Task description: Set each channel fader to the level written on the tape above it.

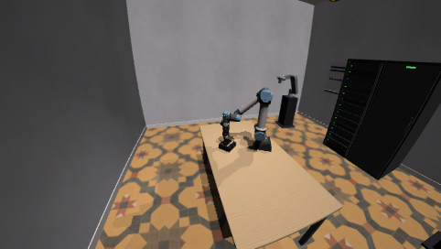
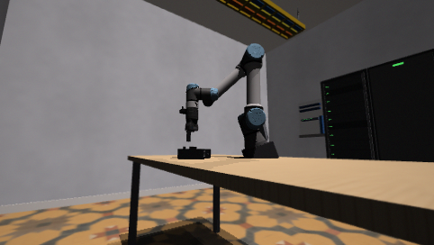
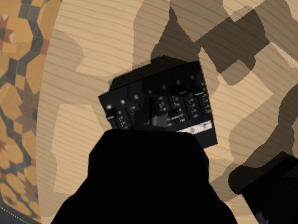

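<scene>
Now: the master fader cap 4 cm ahead of my hand, 5 cm to the left of it and 5 cm below it.
</scene>
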